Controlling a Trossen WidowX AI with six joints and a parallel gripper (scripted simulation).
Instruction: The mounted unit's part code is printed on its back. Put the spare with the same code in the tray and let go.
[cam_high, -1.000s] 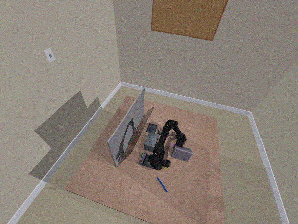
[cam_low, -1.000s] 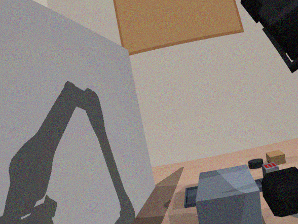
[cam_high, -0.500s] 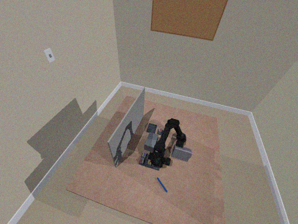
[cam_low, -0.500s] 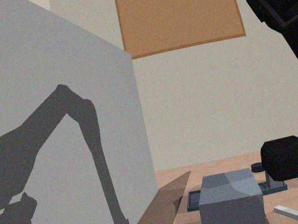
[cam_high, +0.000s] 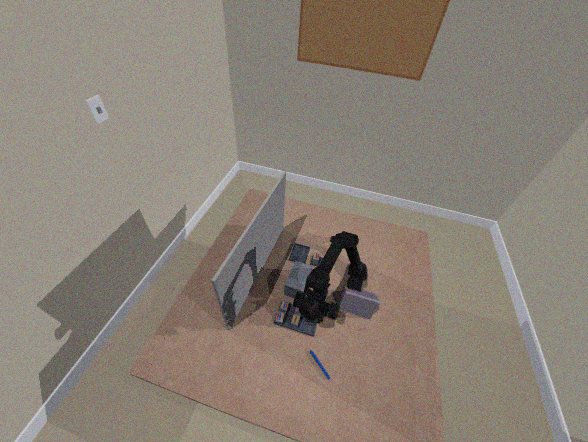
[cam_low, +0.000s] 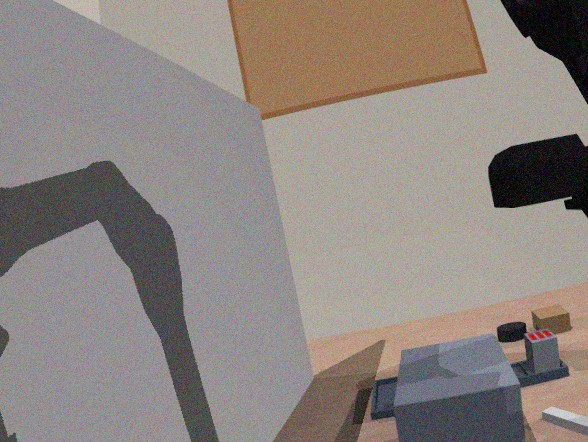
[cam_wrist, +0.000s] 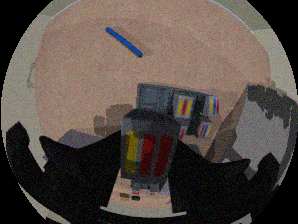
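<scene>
Right now the tray is 130 mm ahead of my gripper tip, 430 mm to the right of it and 160 mm below it. Round my gripper tip: blue stick: 70 mm behind, 150 mm to the left, 160 mm below; then unit: 100 mm ahead, 210 mm to the right, 110 mm below; then grey spare: 30 mm above.
</scene>
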